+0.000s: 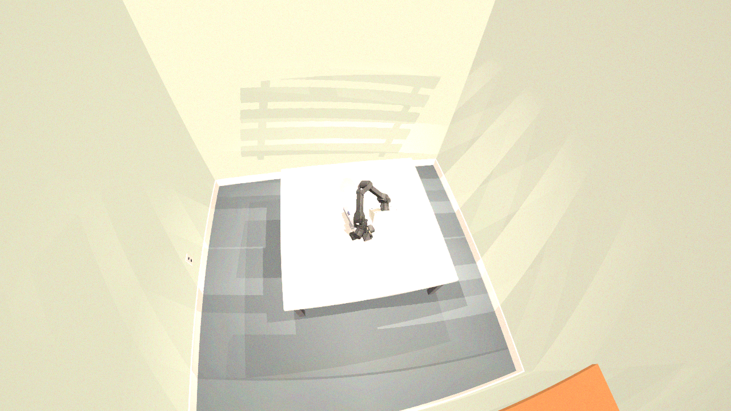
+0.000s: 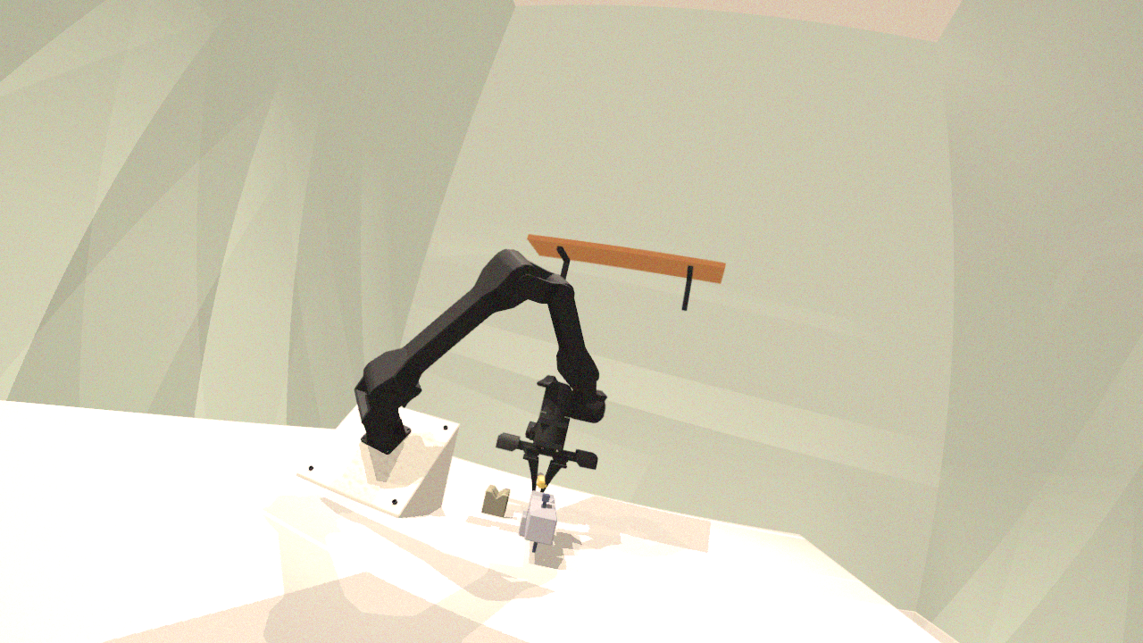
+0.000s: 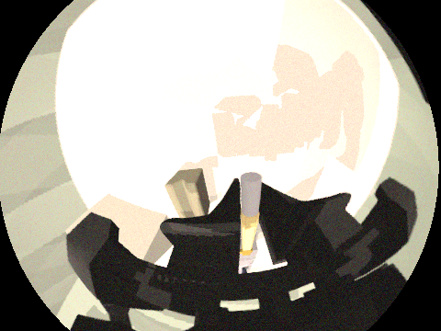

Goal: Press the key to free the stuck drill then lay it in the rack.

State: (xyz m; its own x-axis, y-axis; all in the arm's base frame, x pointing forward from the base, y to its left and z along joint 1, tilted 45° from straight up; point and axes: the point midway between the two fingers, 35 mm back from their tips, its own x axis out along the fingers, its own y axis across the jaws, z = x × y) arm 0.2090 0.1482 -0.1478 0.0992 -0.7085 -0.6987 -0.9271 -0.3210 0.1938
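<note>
My gripper tip is 4 cm to the left of the drill, 3 cm below it and 1 cm short of it. The rest, counted from my gripper tip: light grey box (18 cm to the right, 8 cm ahead); rack (6 cm to the right, 5 cm behind, 2 cm below); small dark key (21 cm to the right, 9 cm ahead, 1 cm above).
</note>
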